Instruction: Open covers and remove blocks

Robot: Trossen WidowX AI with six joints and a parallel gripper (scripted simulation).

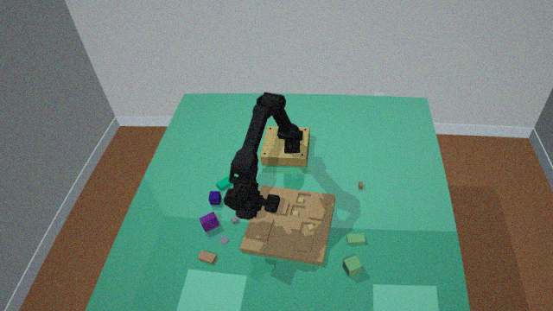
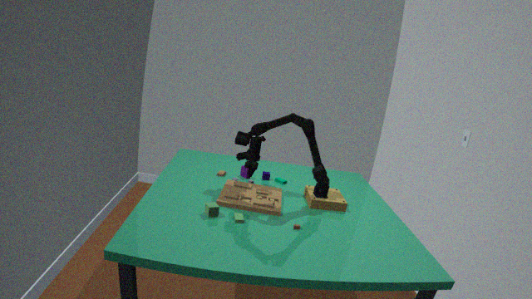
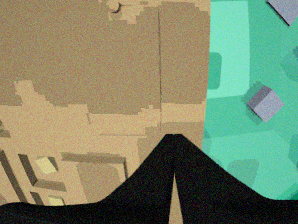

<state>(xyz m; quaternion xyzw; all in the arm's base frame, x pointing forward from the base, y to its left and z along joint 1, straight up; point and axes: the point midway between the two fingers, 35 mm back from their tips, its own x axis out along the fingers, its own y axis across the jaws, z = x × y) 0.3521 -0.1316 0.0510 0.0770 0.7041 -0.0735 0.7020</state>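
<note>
My gripper tip is 1 cm short of the tan puzzle board, 13 cm to the right of it and 5 cm above it. From my gripper tip the other things lie so: teal block: 20 cm behind, 15 cm to the right, 6 cm below; then orange block: 14 cm ahead, 17 cm to the right, 6 cm below; then purple cube: 12 cm behind, 17 cm to the right, 5 cm below.
</note>
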